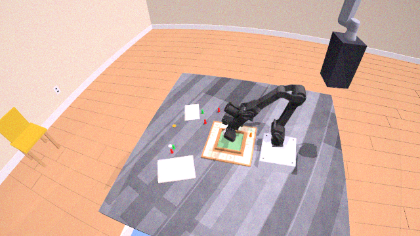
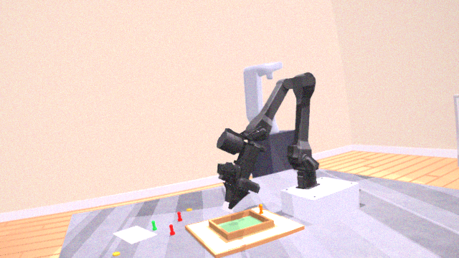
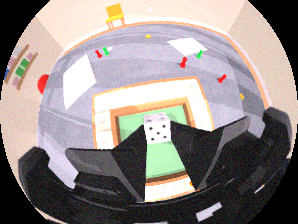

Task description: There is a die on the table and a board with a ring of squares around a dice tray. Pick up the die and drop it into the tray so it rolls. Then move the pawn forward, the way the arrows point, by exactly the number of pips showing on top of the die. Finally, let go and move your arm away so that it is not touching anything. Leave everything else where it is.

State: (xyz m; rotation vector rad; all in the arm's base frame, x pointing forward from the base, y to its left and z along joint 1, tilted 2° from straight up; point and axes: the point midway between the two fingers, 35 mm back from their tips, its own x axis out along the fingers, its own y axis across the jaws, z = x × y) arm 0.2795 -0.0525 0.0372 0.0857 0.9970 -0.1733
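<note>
The orange pawn lies 15 cm behind my gripper tip, 6 cm below it and 4 cm to the right of it. Round my gripper tip: green dice tray: 8 cm below, 3 cm behind, 1 cm to the left; white die: right at my gripper tip.
</note>
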